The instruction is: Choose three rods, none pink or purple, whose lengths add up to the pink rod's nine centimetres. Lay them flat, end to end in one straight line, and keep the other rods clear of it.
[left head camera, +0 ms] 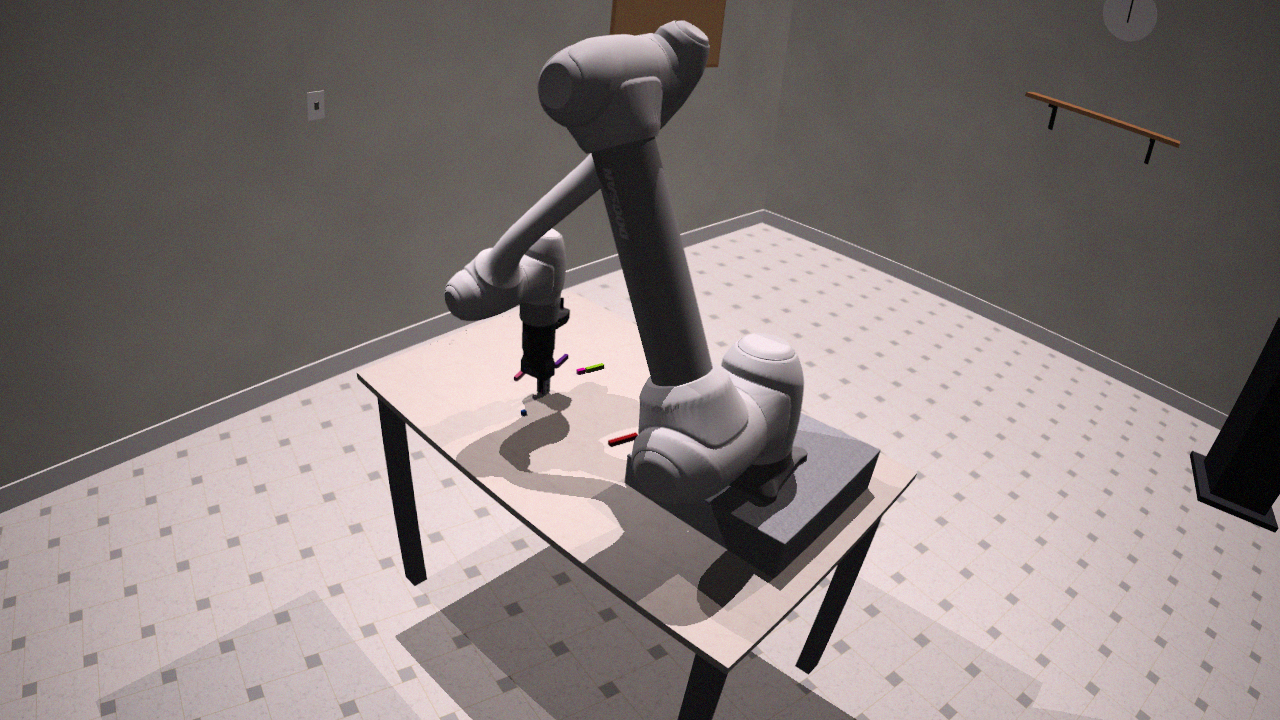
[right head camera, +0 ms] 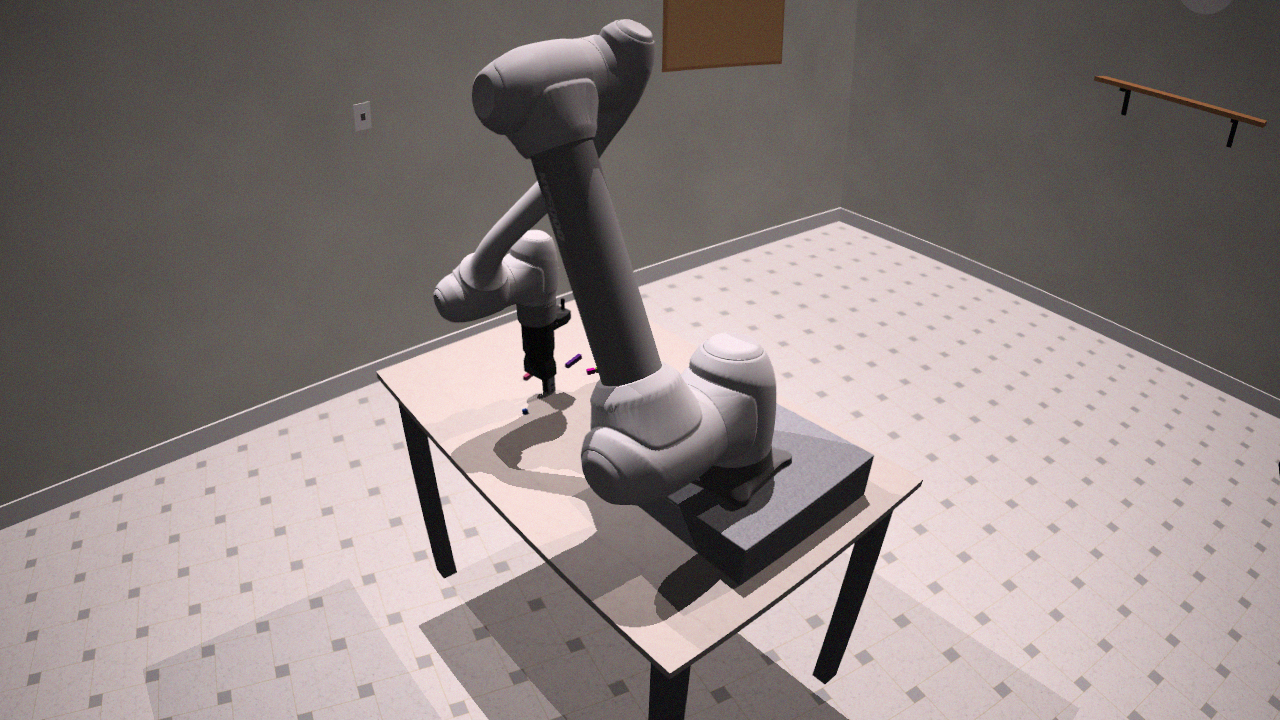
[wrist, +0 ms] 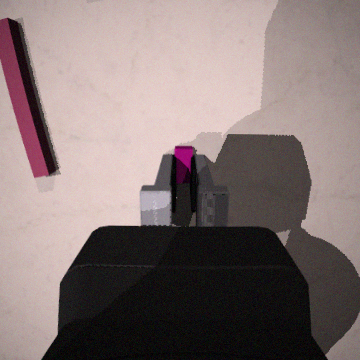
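Pixels of known places: gripper, fingertip midpoint: [left head camera: 543, 391] [right head camera: 549, 391] [wrist: 182, 171]; arm's base at its link origin: [right head camera: 730, 466].
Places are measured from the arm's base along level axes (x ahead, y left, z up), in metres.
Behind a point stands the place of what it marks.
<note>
My gripper [left head camera: 543, 391] @(x 0.548, y -0.036, z -0.085 m) [right head camera: 548, 392] @(x 0.548, y -0.036, z -0.085 m) [wrist: 182, 171] @(x 0.548, y -0.036, z -0.085 m) is shut on a short magenta rod [wrist: 184, 156] @(x 0.547, y -0.047, z -0.078 m), low over the table. The pink rod [left head camera: 518, 376] @(x 0.630, y -0.041, z -0.080 m) [right head camera: 527, 377] @(x 0.628, y -0.038, z -0.081 m) [wrist: 22, 105] @(x 0.639, y -0.073, z -0.078 m) lies to the left in the wrist view, apart from the fingers. The purple rod [left head camera: 561, 360] @(x 0.598, y -0.170, z -0.080 m) [right head camera: 573, 360] @(x 0.598, y -0.170, z -0.080 m) lies behind the gripper. Another magenta rod [left head camera: 581, 370] @(x 0.531, y -0.164, z -0.079 m) [right head camera: 591, 370] @(x 0.530, y -0.165, z -0.079 m) lies against a lime rod [left head camera: 596, 367] @(x 0.513, y -0.202, z -0.080 m), seemingly end to end; the arm hides the lime rod in the right head view. A red rod [left head camera: 621, 439] @(x 0.296, y 0.006, z -0.078 m) lies near the arm's base. A tiny dark blue rod [left head camera: 523, 412] @(x 0.522, y 0.067, z -0.080 m) [right head camera: 525, 411] @(x 0.520, y 0.066, z -0.080 m) lies in front of the gripper.
The table [left head camera: 662, 586] @(x 0.001, y 0.311, z -0.088 m) [right head camera: 617, 582] @(x 0.014, y 0.309, z -0.088 m) carries the arm's grey base block [left head camera: 819, 501] @(x -0.165, y 0.033, z 0.009 m) [right head camera: 796, 501] @(x -0.160, y 0.015, z 0.009 m) at its right part. The arm's shadow falls across the table around the gripper. The table's long front edge runs beyond the tiny blue rod.
</note>
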